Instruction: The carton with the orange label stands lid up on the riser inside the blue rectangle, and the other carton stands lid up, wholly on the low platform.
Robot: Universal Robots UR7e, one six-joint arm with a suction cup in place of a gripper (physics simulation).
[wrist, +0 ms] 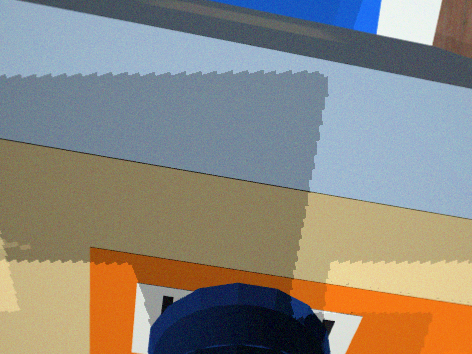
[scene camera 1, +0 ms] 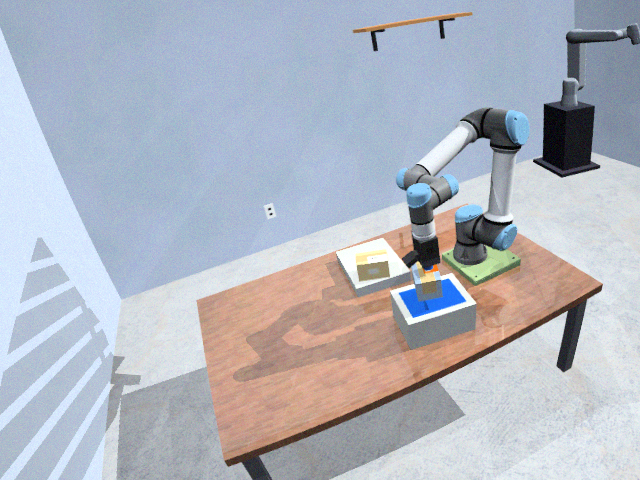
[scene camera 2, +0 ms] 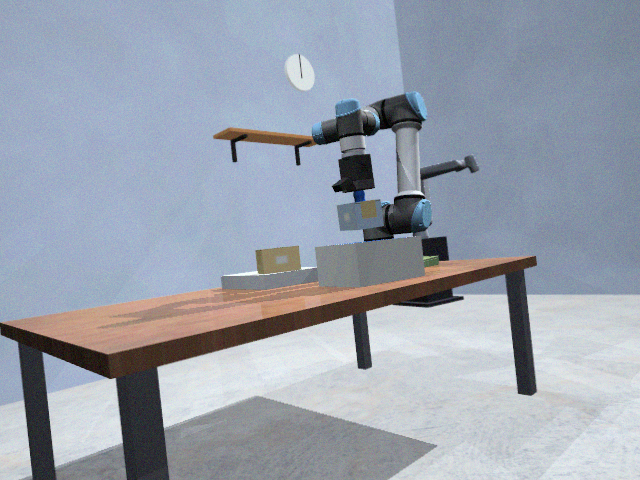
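Note:
My suction cup (scene camera 1: 428,267) (scene camera 2: 359,196) (wrist: 240,320) is on the lid of the carton with the orange label (scene camera 1: 429,287) (scene camera 2: 356,217) (wrist: 225,215), which hangs lid up from it. Its sides are grey-blue with a tan patch. It hangs a little above the riser (scene camera 1: 444,329) (scene camera 2: 336,266), over the blue rectangle (scene camera 1: 450,299) (wrist: 300,10), with a small gap below it in scene camera 2. The other carton (scene camera 1: 373,269) (scene camera 2: 279,259), tan with a pale label on its side, stands upright on the low platform (scene camera 1: 347,257) (scene camera 2: 242,282). The cup's contact rim is hidden in the wrist view.
The wooden table (scene camera 1: 310,382) (scene camera 2: 170,320) bears the riser and low platform, which stand close together. The arm's green base plate (scene camera 1: 480,276) (scene camera 2: 431,260) is behind the riser. A wall shelf (scene camera 1: 413,22) (scene camera 2: 263,136) hangs at the back.

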